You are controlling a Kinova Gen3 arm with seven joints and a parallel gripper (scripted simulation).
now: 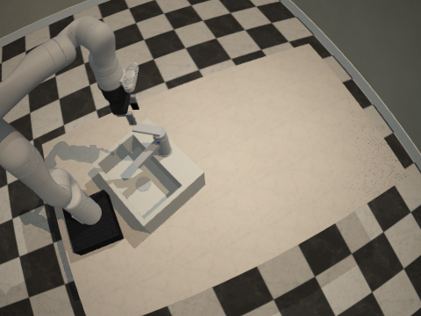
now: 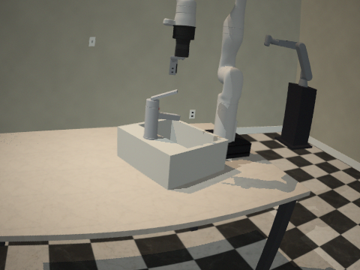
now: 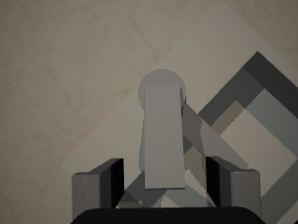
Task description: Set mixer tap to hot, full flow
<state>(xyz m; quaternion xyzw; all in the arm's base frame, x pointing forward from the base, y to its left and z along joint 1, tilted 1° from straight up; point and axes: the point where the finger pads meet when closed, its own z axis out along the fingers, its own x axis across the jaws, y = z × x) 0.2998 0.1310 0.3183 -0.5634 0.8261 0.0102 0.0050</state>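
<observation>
Now: the lever 10 cm below my hand, 2 cm ahead of it and 1 cm to the right of it. Round my hand: white sink basin (34 cm below, 7 cm to the right, 5 cm behind).
</observation>
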